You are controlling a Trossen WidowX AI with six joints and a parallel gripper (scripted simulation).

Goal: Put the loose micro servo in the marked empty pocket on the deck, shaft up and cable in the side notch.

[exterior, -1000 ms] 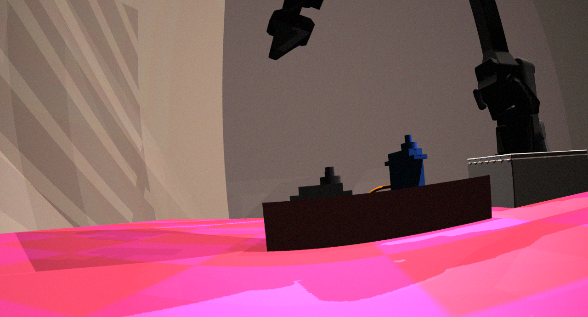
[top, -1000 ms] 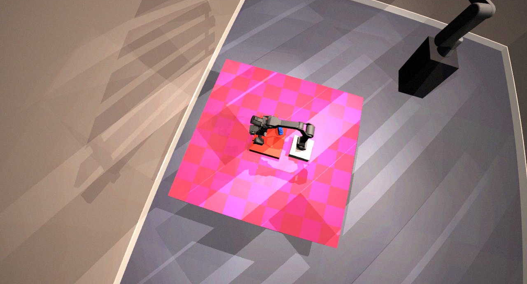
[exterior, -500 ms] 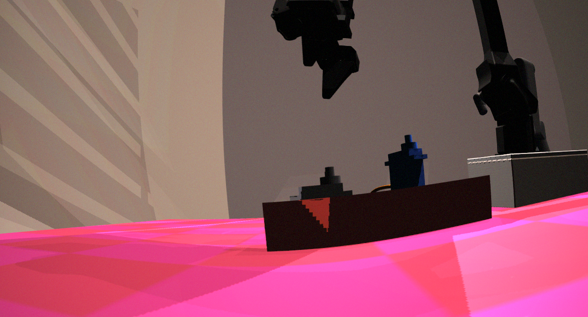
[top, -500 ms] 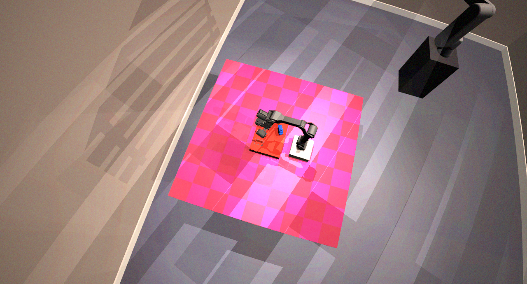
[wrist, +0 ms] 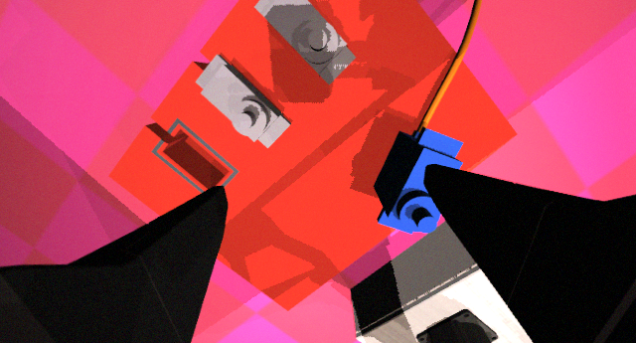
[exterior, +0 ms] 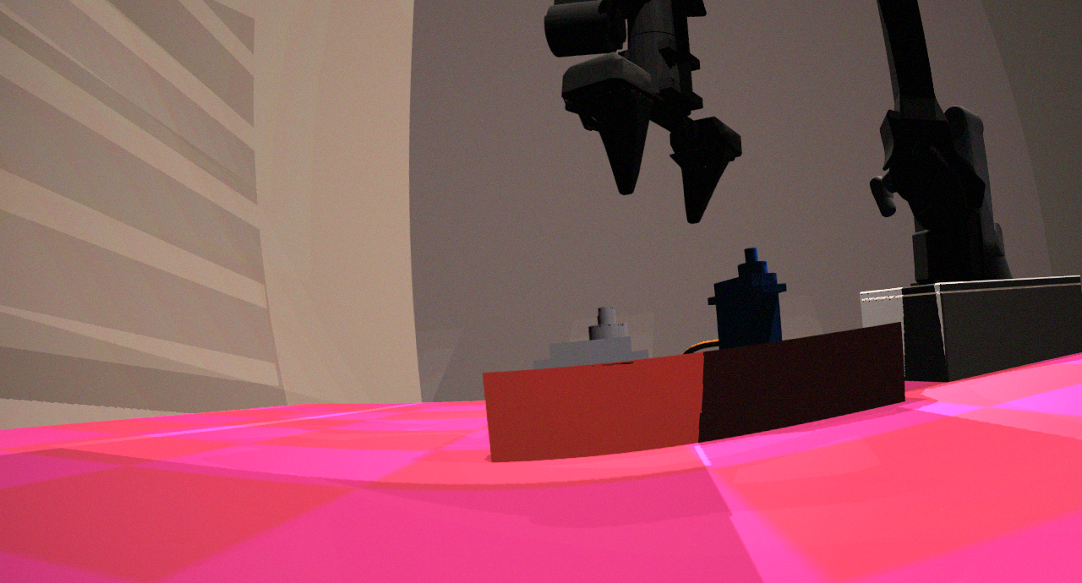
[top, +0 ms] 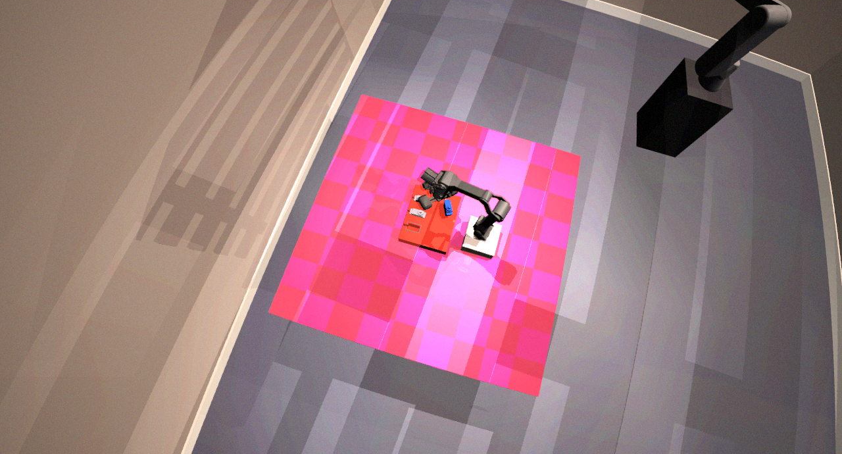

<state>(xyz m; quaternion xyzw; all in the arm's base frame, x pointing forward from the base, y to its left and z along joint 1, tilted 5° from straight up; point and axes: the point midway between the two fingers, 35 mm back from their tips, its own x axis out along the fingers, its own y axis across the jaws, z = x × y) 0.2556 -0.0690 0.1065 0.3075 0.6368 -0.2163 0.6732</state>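
My gripper tip is now 14 cm above the red deck, 4 cm past it and 3 cm to the right of it.
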